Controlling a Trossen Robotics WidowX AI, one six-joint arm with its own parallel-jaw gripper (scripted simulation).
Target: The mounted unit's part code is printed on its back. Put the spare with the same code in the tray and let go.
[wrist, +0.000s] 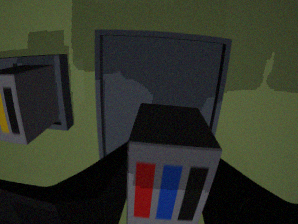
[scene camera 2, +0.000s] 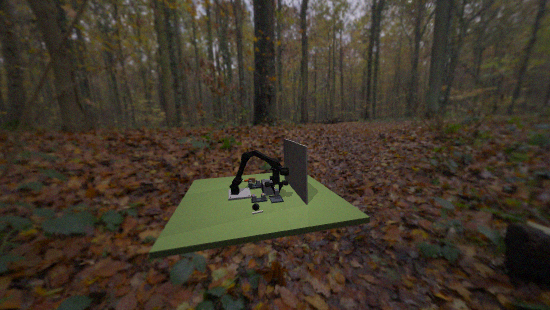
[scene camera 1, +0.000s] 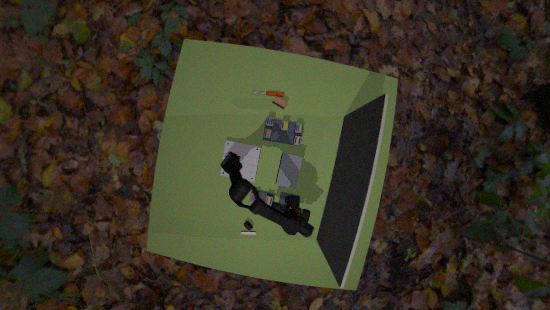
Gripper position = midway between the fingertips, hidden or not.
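I see a tray (wrist: pixel 132 67), and a spare is held in my gripper (wrist: pixel 166 150).
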